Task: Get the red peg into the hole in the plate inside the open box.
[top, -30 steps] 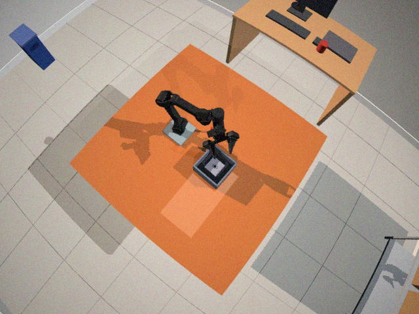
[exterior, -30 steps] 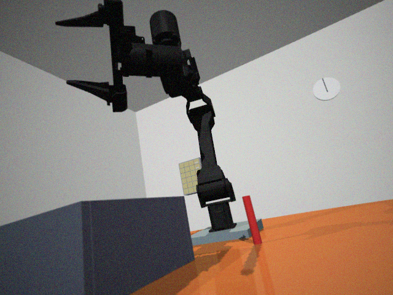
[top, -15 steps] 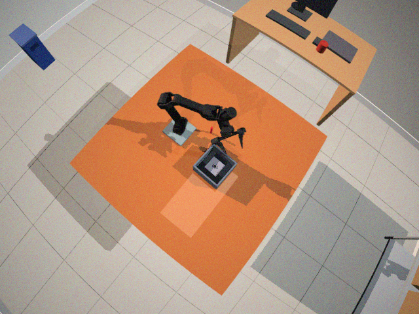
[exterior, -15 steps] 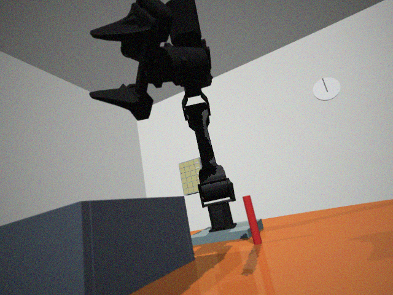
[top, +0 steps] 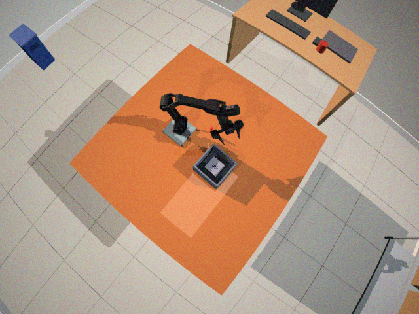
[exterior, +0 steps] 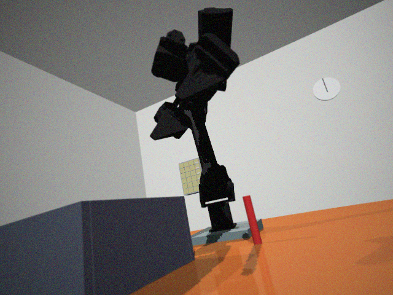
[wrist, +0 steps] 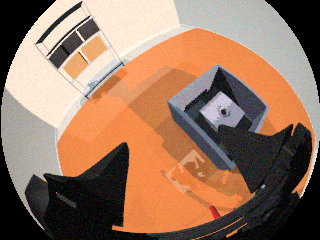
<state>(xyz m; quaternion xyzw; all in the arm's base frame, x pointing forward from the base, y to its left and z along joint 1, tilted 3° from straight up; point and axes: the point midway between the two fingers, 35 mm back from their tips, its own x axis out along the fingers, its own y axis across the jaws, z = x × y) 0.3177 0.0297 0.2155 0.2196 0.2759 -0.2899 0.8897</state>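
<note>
My gripper tip is 160 mm past the red peg, 70 mm to the right of it and 160 mm above it. Also, from my gripper tip: box (30 mm behind, 140 mm to the right, 170 mm below); light grey plate (30 mm behind, 140 mm to the right, 150 mm below).
</note>
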